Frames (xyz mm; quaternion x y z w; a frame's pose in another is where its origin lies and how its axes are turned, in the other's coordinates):
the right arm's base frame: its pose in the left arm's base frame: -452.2 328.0 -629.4 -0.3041 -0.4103 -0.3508 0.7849
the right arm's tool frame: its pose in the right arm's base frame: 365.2 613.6 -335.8 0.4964 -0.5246 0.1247 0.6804
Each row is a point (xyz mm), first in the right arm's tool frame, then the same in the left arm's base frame.
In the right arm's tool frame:
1: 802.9 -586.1 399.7
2: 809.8 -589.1 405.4
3: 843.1 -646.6 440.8
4: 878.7 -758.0 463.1
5: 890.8 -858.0 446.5
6: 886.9 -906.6 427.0
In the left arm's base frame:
1: -305.1 -87.2 167.9
2: -312.9 -89.5 172.8
3: -351.2 -141.6 211.3
4: -371.5 -237.2 279.3
5: -348.5 -317.7 337.7
6: -322.8 -356.3 362.3

